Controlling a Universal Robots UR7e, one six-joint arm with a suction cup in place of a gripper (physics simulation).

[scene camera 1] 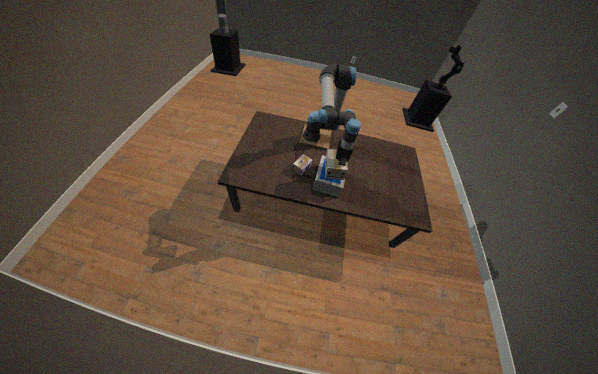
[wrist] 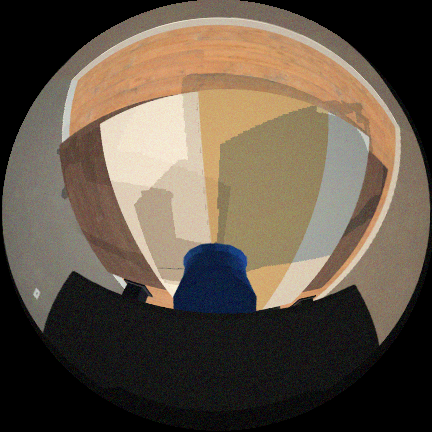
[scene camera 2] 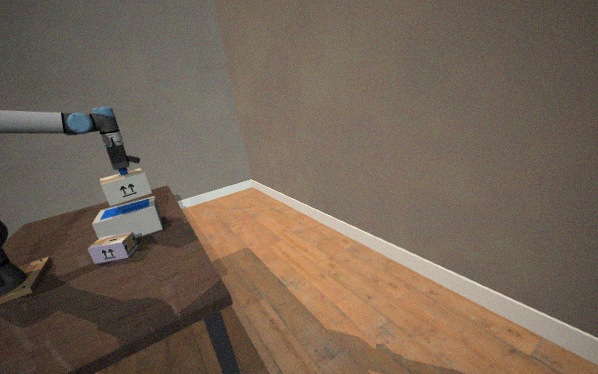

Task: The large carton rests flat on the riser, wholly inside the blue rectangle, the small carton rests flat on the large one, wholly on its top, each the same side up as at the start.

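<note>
My suction gripper [scene camera 1: 342, 161] [scene camera 2: 123, 171] [wrist: 215, 250] is on the top of the large carton [scene camera 1: 336, 172] [scene camera 2: 126, 189] [wrist: 270, 200], a white box with a tan tape band. The large carton hangs from the cup a little above the riser, slightly tilted in the scene camera 2 view, its arrows pointing up. The pale grey riser [scene camera 1: 328, 187] [scene camera 2: 131, 226] bears the blue rectangle [scene camera 2: 125, 209], partly hidden by the large carton in the scene camera 1 view. The small carton [scene camera 1: 302, 162] [scene camera 2: 109, 252], lilac with a tan top, rests on the table beside the riser, arrows up.
The dark wooden table [scene camera 1: 385, 185] [scene camera 2: 165, 280] bears the arm's base on a light wooden plate [scene camera 1: 322, 142]. Two black pedestals [scene camera 1: 226, 52] [scene camera 1: 428, 105] stand on the floor beyond the table. The table's front edge lies close to the riser.
</note>
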